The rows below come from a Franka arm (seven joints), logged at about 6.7 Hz.
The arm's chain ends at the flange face. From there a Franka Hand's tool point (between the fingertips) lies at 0.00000 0.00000 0.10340 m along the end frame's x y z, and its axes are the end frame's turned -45 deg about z.
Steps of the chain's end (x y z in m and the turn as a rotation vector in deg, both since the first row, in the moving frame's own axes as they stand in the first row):
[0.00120 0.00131 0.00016 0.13 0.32 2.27]
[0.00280 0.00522 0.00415 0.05 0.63 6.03]
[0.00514 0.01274 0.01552 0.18 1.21 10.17]
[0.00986 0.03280 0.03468 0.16 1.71 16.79]
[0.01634 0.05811 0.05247 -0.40 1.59 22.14]
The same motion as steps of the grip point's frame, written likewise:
[0.00049 0.00203 0.00016 -0.13 0.32 2.27]
[-0.00088 0.00646 0.00414 -0.41 0.48 6.03]
[-0.00373 0.01411 0.01550 -0.73 0.98 10.17]
[-0.01416 0.03246 0.03463 -1.10 1.32 16.79]
[-0.02854 0.05541 0.05243 -1.41 0.84 22.14]

